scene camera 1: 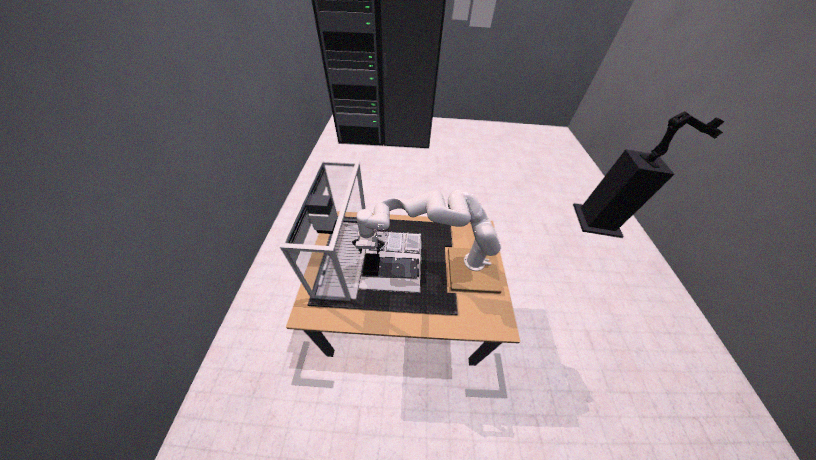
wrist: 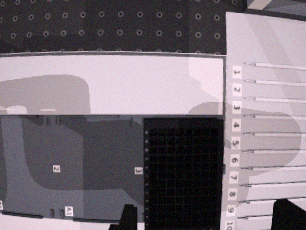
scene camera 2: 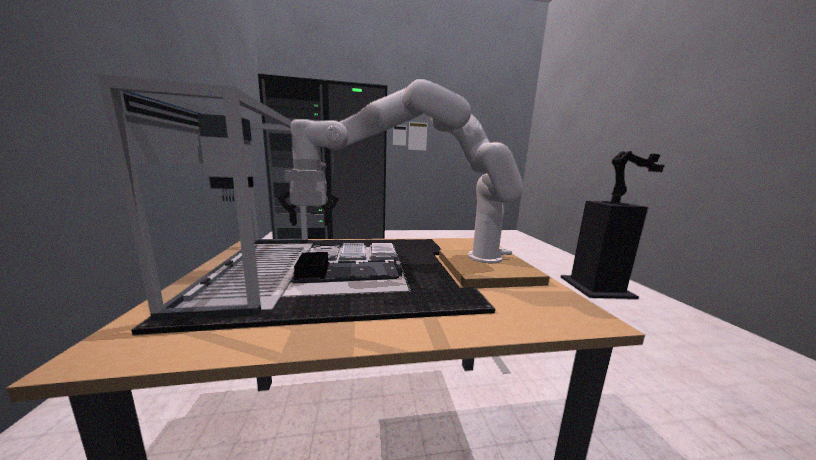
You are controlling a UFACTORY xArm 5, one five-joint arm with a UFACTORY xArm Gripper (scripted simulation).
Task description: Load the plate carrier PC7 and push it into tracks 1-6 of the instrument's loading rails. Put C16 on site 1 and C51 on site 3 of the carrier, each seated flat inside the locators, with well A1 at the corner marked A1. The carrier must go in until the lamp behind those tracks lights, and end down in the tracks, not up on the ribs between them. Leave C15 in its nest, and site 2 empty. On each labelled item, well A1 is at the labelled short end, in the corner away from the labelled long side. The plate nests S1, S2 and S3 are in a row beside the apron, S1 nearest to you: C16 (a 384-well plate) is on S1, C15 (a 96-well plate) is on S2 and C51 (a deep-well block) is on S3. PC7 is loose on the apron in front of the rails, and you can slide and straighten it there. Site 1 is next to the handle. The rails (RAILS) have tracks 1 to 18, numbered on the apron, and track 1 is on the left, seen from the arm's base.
Labels:
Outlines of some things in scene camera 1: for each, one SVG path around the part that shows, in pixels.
A grey plate carrier PC7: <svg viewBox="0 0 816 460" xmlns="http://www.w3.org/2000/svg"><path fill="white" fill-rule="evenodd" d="M361 275L362 277L417 279L419 277L419 258L380 257L378 276L363 276L363 268Z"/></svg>

